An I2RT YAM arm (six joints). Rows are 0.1 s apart.
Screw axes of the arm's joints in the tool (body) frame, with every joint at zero. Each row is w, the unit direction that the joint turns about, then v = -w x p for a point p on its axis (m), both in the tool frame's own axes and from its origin. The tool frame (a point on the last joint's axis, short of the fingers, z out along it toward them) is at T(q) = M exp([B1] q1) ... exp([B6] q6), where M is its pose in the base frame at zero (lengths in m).
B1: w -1 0 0 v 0.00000 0.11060 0.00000
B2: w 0 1 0 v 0.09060 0.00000 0.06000
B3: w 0 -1 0 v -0.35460 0.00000 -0.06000
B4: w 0 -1 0 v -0.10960 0.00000 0.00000
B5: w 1 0 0 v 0.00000 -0.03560 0.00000
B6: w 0 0 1 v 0.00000 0.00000 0.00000
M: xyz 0.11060 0.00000 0.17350 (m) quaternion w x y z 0.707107 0 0.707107 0
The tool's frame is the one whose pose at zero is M.
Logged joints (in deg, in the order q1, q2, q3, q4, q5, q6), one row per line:
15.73 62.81 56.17 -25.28 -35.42 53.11
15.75 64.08 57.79 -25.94 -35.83 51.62
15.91 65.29 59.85 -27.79 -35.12 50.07
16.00 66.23 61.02 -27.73 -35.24 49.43
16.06 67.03 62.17 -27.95 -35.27 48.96
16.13 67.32 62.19 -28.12 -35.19 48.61
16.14 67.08 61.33 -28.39 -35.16 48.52
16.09 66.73 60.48 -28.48 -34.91 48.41
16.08 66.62 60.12 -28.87 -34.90 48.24
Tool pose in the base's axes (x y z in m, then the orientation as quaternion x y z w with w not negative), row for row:
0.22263 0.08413 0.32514 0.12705 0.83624 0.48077 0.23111
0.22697 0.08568 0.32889 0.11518 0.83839 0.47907 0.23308
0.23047 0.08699 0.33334 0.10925 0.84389 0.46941 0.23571
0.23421 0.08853 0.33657 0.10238 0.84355 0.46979 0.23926
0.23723 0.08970 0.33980 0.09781 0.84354 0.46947 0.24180
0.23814 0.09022 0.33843 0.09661 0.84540 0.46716 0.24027
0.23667 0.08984 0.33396 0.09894 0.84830 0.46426 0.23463
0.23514 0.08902 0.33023 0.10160 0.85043 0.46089 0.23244
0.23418 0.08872 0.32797 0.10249 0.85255 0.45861 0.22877
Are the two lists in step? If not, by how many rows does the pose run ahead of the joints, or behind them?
They are in step.
